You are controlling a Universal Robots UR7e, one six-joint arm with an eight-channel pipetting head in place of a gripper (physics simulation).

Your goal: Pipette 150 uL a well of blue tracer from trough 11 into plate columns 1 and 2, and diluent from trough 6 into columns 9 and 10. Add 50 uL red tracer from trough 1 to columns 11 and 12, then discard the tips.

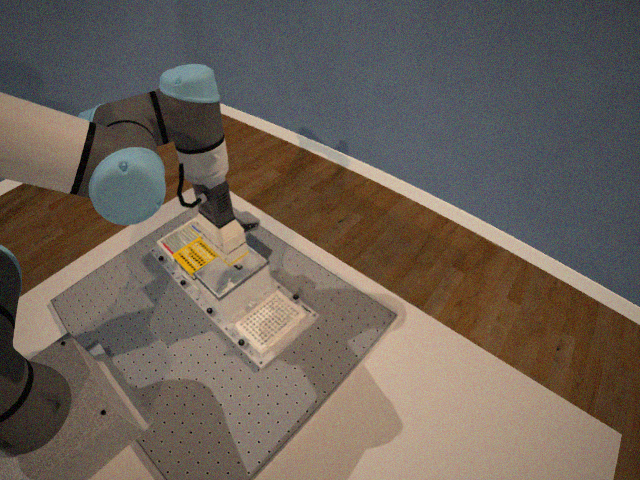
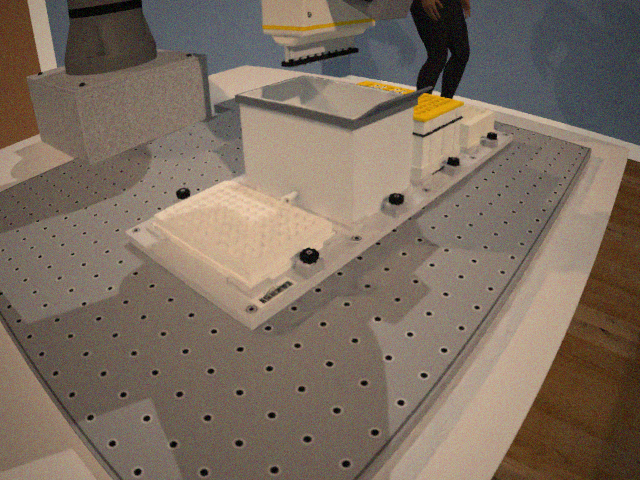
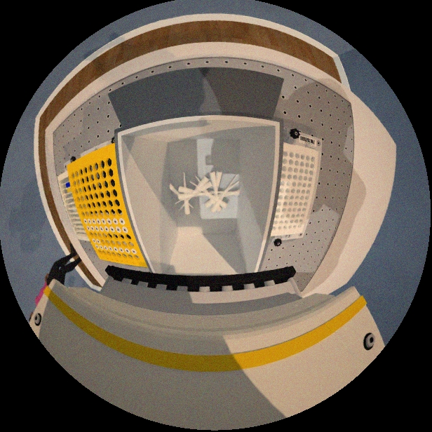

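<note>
The pipetting head, my gripper, hangs above the waste bin. Its row of nozzles is bare, with no tips on it. Loose white tips lie jumbled on the bin's floor. The well plate sits at one end of the deck strip; no liquid colour can be made out in it. The trough block is at the other end, with blue and red strips showing.
The yellow tip rack stands between bin and troughs; many holes are dark, a few rows hold pale tips. Black knobs stand up along the strip. A person's legs show behind the table.
</note>
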